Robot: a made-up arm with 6 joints.
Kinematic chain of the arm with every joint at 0, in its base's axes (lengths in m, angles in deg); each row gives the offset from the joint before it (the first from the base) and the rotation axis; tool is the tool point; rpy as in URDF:
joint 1: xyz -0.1 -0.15 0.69 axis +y
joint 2: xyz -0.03 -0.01 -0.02 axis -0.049 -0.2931 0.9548
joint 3: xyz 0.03 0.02 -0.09 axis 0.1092 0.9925 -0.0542
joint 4: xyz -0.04 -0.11 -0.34 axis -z
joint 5: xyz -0.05 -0.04 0 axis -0.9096 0.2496 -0.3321
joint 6: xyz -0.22 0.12 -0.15 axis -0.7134 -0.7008 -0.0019
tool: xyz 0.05 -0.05 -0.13 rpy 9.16 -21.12 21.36
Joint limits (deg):
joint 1: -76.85..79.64
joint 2: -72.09..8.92
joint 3: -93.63..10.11
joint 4: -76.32..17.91
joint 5: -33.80..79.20
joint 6: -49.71..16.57
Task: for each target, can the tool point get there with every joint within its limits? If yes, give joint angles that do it. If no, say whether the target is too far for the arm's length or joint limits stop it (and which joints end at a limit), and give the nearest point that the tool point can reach.
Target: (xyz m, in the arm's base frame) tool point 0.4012 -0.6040 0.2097
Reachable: yes | joints -5.70 -4.16 -65.15 -56.65 28.40 -34.56
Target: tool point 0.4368 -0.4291 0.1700
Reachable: yes | joints -14.19 -1.92 -64.30 -2.92 37.34 -10.80
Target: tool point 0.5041 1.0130 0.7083
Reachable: no: too far | nearest point 0.3518 0.3682 0.4813 | short by 0.700 m
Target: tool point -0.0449 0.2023 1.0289
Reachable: no: joint limits stop it (at a limit: joint 1, joint 2, joint 3, joint 4, joint 5) | nearest point 0.2684 -0.0427 1.2022 | short by 0.434 m
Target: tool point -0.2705 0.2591 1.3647
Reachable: no: joint limits stop it (at a limit: joint 1, joint 2, joint 3, joint 5) | nearest point -0.5350 0.2095 1.1678 | short by 0.333 m
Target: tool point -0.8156 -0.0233 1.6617
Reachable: no: too far | nearest point -0.7052 -0.0282 1.2776 | short by 0.400 m
